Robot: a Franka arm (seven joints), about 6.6 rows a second.
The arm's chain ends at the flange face. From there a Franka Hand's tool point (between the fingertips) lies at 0.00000 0.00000 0.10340 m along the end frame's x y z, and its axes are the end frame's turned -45 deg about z.
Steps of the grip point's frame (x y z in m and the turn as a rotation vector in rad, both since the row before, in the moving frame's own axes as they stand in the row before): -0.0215 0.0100 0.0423 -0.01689 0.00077 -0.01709; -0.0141 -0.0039 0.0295 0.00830 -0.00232 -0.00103; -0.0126 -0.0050 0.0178 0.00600 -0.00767 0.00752; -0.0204 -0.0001 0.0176 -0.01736 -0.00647 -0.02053; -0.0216 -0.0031 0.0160 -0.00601 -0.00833 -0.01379
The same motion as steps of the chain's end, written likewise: -0.0094 0.0211 0.0423 -0.01140 0.01249 -0.01709; -0.0120 0.0076 0.0295 0.00423 -0.00751 -0.00103; -0.0114 0.0053 0.0178 -0.00118 -0.00967 0.00752; -0.0153 0.0126 0.0176 -0.01685 0.00770 -0.02053; -0.0173 0.0120 0.0160 -0.01014 -0.00164 -0.01379
